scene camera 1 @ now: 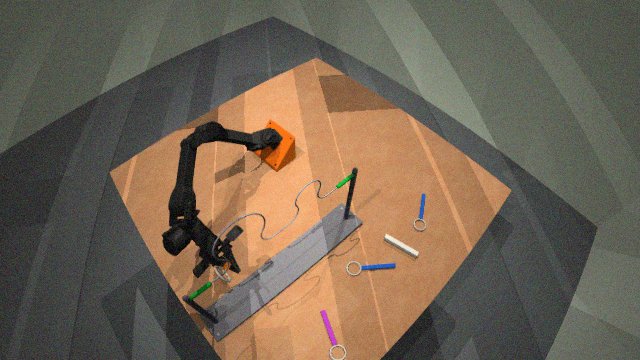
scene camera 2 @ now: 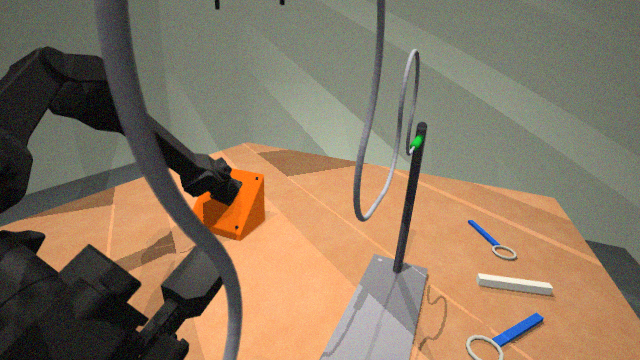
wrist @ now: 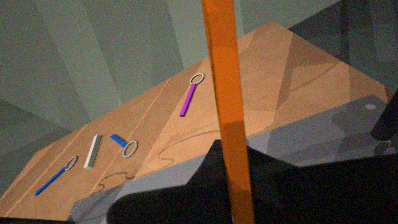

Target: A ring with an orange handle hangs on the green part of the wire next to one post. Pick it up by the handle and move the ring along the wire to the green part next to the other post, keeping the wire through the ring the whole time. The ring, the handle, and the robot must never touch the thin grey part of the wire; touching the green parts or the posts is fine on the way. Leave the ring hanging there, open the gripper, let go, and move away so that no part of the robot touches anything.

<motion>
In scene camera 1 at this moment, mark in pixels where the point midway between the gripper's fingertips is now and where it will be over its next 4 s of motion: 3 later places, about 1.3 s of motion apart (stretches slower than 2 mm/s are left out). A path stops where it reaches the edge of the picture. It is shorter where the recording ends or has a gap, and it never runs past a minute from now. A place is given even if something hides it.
The gripper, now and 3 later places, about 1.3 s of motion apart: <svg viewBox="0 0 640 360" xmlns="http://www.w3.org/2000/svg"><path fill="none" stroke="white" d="M239 272L262 233L251 213L252 216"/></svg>
</motion>
